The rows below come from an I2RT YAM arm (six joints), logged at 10 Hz.
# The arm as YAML. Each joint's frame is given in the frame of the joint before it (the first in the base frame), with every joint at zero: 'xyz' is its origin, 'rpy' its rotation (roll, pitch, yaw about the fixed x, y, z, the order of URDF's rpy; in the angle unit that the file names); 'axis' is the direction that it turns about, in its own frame. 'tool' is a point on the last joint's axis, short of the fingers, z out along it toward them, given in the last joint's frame.
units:
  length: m
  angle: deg
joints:
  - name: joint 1
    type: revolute
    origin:
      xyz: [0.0, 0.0, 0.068]
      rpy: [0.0, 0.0, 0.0]
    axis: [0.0, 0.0, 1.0]
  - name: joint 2
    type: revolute
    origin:
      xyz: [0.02, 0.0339, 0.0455]
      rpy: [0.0, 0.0, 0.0]
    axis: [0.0, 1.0, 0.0]
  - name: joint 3
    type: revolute
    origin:
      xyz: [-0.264, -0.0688, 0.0]
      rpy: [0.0, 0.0, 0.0]
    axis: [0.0, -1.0, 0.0]
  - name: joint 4
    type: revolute
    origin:
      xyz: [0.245, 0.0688, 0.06]
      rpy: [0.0, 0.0, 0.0]
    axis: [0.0, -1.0, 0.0]
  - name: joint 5
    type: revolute
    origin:
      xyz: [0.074, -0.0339, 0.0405]
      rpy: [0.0, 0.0, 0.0]
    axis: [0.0, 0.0, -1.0]
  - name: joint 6
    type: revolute
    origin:
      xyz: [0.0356, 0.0, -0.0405]
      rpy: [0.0, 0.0, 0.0]
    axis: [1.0, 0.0, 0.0]
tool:
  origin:
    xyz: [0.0, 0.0, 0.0]
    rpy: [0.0, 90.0, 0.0]
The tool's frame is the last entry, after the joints.
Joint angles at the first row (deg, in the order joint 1, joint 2, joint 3, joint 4, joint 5, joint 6):
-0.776, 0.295, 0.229, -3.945, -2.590, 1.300
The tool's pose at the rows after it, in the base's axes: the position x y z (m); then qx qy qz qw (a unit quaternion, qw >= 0):
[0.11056, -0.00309, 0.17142, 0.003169, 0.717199, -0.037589, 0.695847]
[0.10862, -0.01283, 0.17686, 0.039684, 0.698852, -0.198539, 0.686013]
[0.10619, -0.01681, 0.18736, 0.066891, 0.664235, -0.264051, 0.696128]
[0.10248, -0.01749, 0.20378, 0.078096, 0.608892, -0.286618, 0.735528]
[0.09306, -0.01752, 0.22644, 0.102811, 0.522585, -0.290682, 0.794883]
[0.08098, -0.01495, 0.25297, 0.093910, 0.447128, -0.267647, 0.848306]
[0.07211, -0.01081, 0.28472, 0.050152, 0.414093, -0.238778, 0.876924]
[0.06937, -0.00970, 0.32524, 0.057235, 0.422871, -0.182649, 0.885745]
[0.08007, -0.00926, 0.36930, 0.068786, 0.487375, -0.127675, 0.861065]
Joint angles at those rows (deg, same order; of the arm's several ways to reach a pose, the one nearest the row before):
-0.774, 0.295, 0.229, -1.584, 2.570, -2.765
-0.773, 0.293, 0.230, 1.276, 18.614, -13.278
-0.774, 0.294, 0.230, 6.982, 25.586, -18.021
-0.773, 0.293, 0.228, 16.097, 26.897, -21.388
-0.773, 0.297, 0.338, 29.062, 27.181, -23.224
-0.778, 0.495, 2.766, 36.951, 22.893, -23.265
-0.777, 2.220, 8.776, 36.163, 16.031, -22.632
-0.780, 7.684, 18.589, 30.087, 14.237, -16.008
-0.690, 16.796, 31.944, 16.861, 13.473, -8.687

